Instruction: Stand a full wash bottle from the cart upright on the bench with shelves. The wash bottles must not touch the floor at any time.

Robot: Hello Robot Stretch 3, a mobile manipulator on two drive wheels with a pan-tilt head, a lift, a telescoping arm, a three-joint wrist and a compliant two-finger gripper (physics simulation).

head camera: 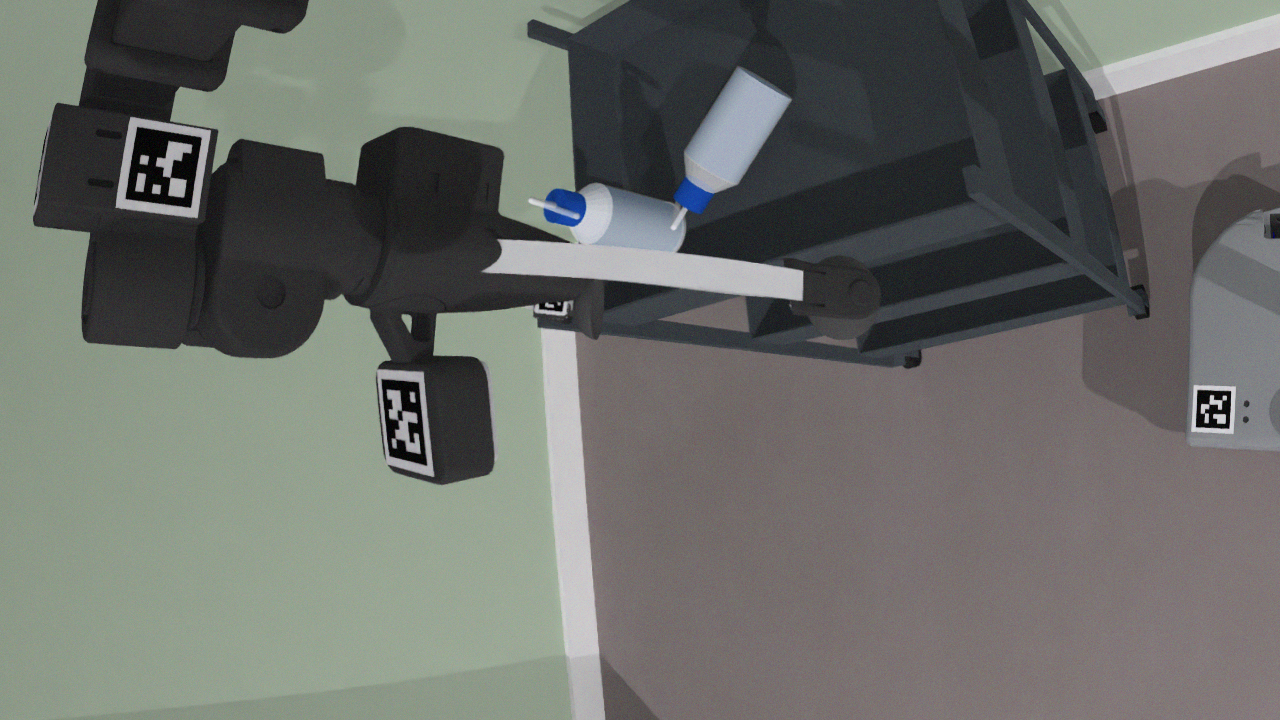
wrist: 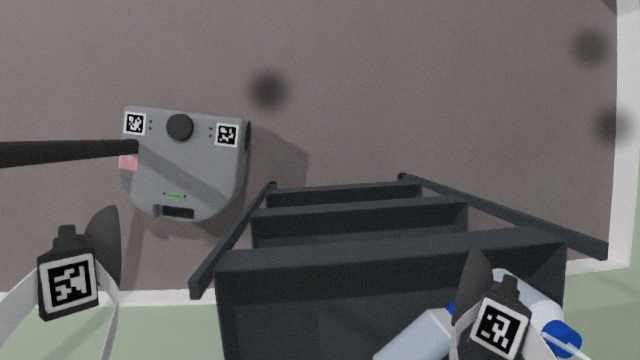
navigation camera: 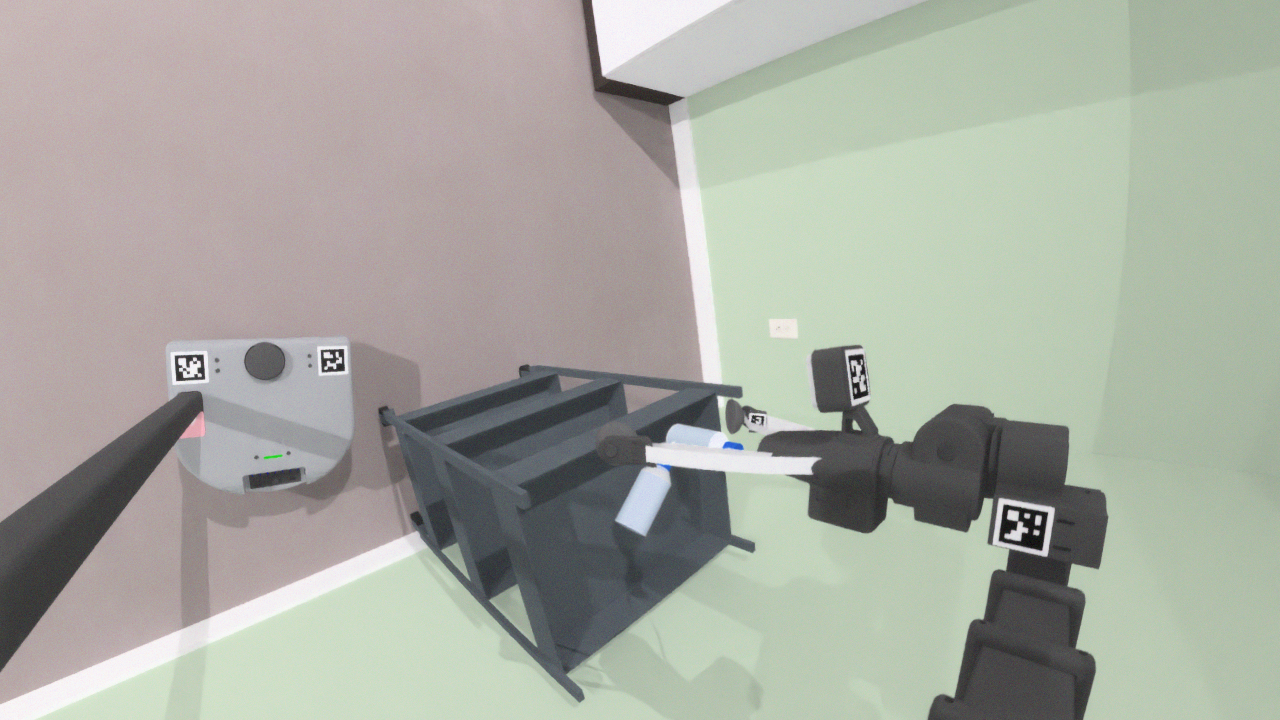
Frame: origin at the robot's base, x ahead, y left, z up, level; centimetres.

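Seen in the pictures: gripper, fingertip midpoint: [head camera: 725, 305] [navigation camera: 669, 426]; robot's base at its link origin: [navigation camera: 265, 359].
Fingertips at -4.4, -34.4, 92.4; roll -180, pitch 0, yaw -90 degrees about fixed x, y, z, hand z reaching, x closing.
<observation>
Offsets run from my fingertips to a thing's top centre, as dx, dy, dz. "*": to the spot under its first point.
Two pale blue wash bottles with blue caps are in the top tray of the dark grey cart {* -9.5, +9.7, -33.8} [head camera: 1056, 241] [navigation camera: 460, 458] [wrist: 500, 212]. One bottle {-10.8, -28.9, -8.7} [head camera: 631, 219] [navigation camera: 689, 436] [wrist: 532, 295] stands upright near a tray corner. The other bottle {* -19.0, -16.4, -20.9} [head camera: 738, 125] [navigation camera: 642, 501] [wrist: 417, 337] lies on its side, its cap close to the standing one's base. My gripper [head camera: 714, 302] [navigation camera: 676, 430] [wrist: 293, 258] is open and empty over the cart, pointing down. In the wrist view its right finger covers parts of both bottles. Its height above them is unclear. The bench with shelves does not show.
My grey base [head camera: 1239, 340] [navigation camera: 264, 411] [wrist: 200, 170] stands on the floor beside the cart. Green walls [head camera: 223, 537] [navigation camera: 895, 223] with white baseboards meet near the cart. A white cabinet [navigation camera: 716, 35] with a dark base stands along the wall at the top of the navigation view.
</observation>
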